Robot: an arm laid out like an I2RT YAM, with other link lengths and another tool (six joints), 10 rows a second.
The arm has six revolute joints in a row. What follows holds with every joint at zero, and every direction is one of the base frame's.
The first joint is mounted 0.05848 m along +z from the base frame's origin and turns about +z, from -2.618 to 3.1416 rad.
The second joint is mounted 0.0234 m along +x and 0.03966 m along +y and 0.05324 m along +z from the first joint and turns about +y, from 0 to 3.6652 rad.
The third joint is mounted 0.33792 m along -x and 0.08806 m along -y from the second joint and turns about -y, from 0 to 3.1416 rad.
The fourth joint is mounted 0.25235 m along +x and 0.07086 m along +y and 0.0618 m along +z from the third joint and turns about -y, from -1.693 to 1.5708 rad.
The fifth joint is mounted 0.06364 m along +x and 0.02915 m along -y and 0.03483 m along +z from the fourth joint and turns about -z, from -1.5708 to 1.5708 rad.
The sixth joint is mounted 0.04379 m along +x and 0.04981 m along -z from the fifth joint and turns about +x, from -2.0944 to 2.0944 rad.
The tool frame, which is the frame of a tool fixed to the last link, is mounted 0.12 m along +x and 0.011 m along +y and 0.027 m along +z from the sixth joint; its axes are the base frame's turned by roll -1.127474, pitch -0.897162 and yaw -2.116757 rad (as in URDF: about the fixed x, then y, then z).
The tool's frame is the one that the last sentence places.
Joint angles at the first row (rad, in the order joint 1, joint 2, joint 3, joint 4, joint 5, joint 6):
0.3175, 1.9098, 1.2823, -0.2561, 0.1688, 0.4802
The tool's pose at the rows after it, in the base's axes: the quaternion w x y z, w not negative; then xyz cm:
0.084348 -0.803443 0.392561 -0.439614 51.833 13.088 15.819
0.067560 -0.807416 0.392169 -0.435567 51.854 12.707 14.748
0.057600 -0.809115 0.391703 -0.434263 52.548 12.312 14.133
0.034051 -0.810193 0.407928 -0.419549 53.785 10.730 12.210
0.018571 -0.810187 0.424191 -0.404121 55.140 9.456 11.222
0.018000 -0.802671 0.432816 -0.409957 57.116 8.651 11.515
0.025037 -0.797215 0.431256 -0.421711 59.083 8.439 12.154
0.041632 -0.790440 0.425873 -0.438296 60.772 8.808 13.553
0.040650 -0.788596 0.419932 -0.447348 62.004 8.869 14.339
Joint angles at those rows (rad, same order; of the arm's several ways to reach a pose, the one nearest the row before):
0.3160, 1.9358, 1.2947, -0.2623, 0.1687, 0.4740
0.3145, 1.9558, 1.2962, -0.2729, 0.1871, 0.4710
0.3053, 1.9834, 1.3207, -0.2837, 0.1947, 0.4618
0.2732, 2.0461, 1.3681, -0.3174, 0.2009, 0.4724
0.2441, 2.1012, 1.4418, -0.3758, 0.1964, 0.4863
0.2225, 2.1428, 1.5183, -0.3957, 0.1979, 0.4848
0.2102, 2.1781, 1.5903, -0.4004, 0.1949, 0.4680
0.2071, 2.1951, 1.6502, -0.3927, 0.1856, 0.4510
0.2056, 2.2196, 1.7163, -0.4187, 0.1948, 0.4342

